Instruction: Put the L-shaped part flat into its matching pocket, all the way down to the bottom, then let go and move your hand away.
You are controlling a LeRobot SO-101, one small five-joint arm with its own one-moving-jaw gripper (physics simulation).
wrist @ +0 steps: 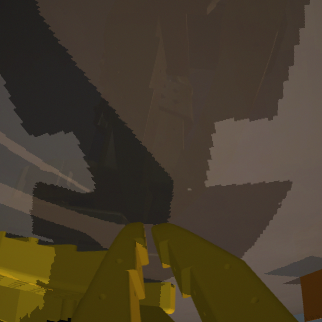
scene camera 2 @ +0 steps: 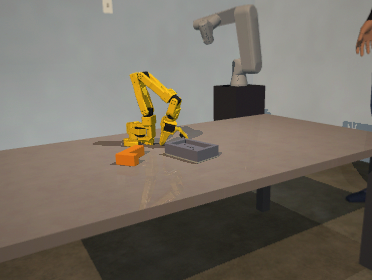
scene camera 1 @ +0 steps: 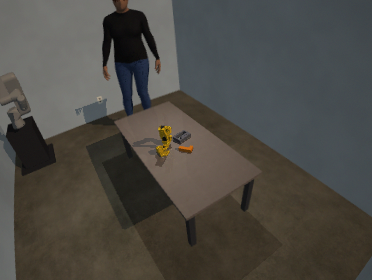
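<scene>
The orange L-shaped part (scene camera 1: 186, 148) (scene camera 2: 128, 158) lies flat on the table, beside the grey pocket block and apart from it. Its edge (wrist: 312, 295) shows at the lower right of the wrist view. The grey block (scene camera 1: 184, 140) (scene camera 2: 186, 152) stands on the table with its open pocket facing up; the pocket's exact outline is too small to tell. My gripper (scene camera 2: 163, 143) (wrist: 148, 228) is shut and empty, pointing down low near the arm's base, behind the block's left end in scene camera 2. The jaw tips are together in the wrist view.
The yellow arm's base (scene camera 1: 162, 151) (scene camera 2: 140, 134) stands on the brown table (scene camera 1: 215, 175) (scene camera 2: 90, 190), close to the L-shaped part. Dark shadows cross the table in the wrist view. A grey robot arm (scene camera 1: 19, 107) (scene camera 2: 248, 40) on a black pedestal (scene camera 2: 239, 102) and a person (scene camera 1: 129, 42) are beyond the table.
</scene>
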